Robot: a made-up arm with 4 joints.
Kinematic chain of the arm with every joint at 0, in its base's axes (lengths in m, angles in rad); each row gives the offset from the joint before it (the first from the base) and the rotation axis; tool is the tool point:
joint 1: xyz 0 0 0.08 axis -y
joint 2: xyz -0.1 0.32 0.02 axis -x
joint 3: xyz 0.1 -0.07 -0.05 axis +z
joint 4: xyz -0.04 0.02 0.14 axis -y
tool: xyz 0.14 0 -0.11
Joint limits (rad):
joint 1: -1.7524..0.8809
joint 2: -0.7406..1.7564
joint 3: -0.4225..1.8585
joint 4: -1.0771..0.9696
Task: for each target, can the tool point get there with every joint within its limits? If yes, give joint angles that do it. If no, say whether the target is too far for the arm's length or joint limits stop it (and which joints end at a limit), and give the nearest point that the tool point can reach.
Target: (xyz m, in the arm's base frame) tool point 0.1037 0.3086 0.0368
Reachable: yes | joints -0.7110 0.5714 0.2868 0.1770
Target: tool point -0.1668 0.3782 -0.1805
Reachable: no: joint limits stop it (at a limit: joint 2, joint 4) | nearest point -0.0705 0.3004 -0.0301 | short by 0.195 m
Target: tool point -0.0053 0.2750 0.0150
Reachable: yes | joints -0.5275 -0.0822 -0.0467 -0.5177
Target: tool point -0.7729 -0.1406 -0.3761
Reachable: no: too far | nearest point -0.1112 0.2451 0.0144 | short by 0.860 m
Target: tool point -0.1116 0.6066 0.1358
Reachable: no: joint limits stop it (at a limit: joint 3, joint 4) | nearest point -0.0699 0.4674 0.1149 | short by 0.147 m
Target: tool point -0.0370 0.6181 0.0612
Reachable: no: joint limits stop it (at a limit: joint 1, joint 4) | nearest point -0.0311 0.4748 0.0710 | short by 0.144 m
